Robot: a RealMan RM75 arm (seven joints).
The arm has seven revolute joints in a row. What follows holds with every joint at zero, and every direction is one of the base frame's. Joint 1 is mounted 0.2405 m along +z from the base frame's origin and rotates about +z. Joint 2 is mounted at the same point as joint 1 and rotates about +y. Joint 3 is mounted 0.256 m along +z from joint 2 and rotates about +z. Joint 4 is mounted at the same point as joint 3 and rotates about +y. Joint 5 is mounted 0.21 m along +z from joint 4 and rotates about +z. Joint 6 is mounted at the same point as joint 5 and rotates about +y. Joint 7 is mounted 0.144 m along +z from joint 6 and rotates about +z. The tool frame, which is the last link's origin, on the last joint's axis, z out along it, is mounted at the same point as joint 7; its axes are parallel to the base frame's.
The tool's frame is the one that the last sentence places.
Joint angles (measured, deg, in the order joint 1, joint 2, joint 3, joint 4, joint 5, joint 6, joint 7), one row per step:
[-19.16 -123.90 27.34 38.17 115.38 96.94 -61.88]
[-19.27 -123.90 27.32 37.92 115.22 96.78 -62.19]
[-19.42 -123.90 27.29 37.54 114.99 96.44 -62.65]
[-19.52 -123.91 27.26 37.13 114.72 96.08 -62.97]
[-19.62 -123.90 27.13 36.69 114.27 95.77 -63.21]
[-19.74 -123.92 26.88 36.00 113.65 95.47 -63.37]
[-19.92 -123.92 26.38 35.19 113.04 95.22 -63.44]
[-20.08 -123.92 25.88 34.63 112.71 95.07 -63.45]
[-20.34 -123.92 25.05 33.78 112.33 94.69 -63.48]
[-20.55 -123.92 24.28 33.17 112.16 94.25 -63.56]
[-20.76 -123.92 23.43 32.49 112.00 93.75 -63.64]
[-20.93 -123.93 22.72 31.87 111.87 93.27 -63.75]
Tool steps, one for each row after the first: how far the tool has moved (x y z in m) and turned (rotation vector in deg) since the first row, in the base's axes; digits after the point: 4 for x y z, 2 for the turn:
[0.0004 0.0007 -0.0005 -0.07 -0.34 0.33]
[0.0006 0.0017 -0.0013 -0.13 -0.79 0.91]
[0.0007 0.0026 -0.0022 -0.11 -1.22 1.46]
[0.0009 0.0036 -0.0025 0.14 -1.77 1.98]
[0.0013 0.0046 -0.0033 0.50 -2.65 2.58]
[0.0017 0.0057 -0.0038 1.01 -3.65 3.21]
[0.0019 0.0066 -0.0039 1.42 -4.33 3.66]
[0.0017 0.0081 -0.0042 2.05 -5.23 4.46]
[0.0011 0.0094 -0.0043 2.59 -5.81 5.26]
[0.0003 0.0108 -0.0046 3.16 -6.44 6.18]
[-0.0005 0.0119 -0.0050 3.60 -7.00 7.04]

